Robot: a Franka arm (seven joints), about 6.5 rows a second.
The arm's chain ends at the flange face. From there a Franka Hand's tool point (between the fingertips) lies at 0.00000 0.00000 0.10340 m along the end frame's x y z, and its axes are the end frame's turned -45 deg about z.
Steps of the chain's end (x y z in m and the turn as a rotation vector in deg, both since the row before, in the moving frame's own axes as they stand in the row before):
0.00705 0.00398 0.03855 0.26 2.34 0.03
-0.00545 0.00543 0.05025 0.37 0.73 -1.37
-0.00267 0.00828 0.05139 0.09 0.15 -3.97
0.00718 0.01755 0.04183 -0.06 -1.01 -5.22
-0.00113 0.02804 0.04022 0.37 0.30 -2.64
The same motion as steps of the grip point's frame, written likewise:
0.00549 0.01045 0.03846 -1.47 1.84 0.03
-0.00628 0.00043 0.05024 -0.25 0.78 -1.37
-0.00743 0.00403 0.05139 -0.04 0.17 -3.97
-0.00875 0.01634 0.04181 0.67 -0.76 -5.22
-0.01977 0.01892 0.04022 0.05 0.47 -2.64

